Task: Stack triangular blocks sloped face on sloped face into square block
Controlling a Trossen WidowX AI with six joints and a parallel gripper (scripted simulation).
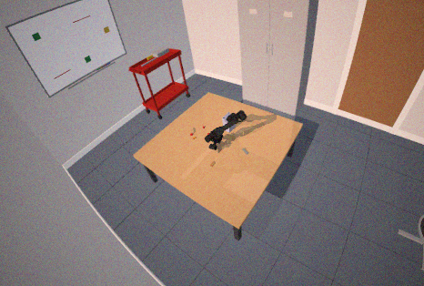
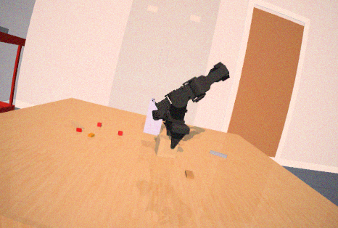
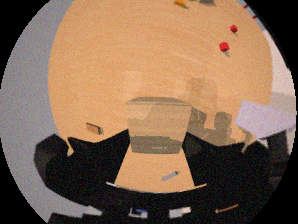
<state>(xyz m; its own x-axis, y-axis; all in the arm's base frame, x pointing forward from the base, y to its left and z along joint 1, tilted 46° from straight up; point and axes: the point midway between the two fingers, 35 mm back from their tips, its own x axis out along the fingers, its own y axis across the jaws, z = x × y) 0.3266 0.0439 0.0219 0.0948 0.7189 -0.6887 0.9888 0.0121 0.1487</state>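
Now: gripper tip 10 mm below the triangular block. The rest, counted from my gripper tip: small tan block: 170 mm ahead, 50 mm to the left, 40 mm below; flat grey bar: 100 mm behind, 240 mm to the left, 30 mm below; orange piece: 20 mm behind, 300 mm to the right, 40 mm below.
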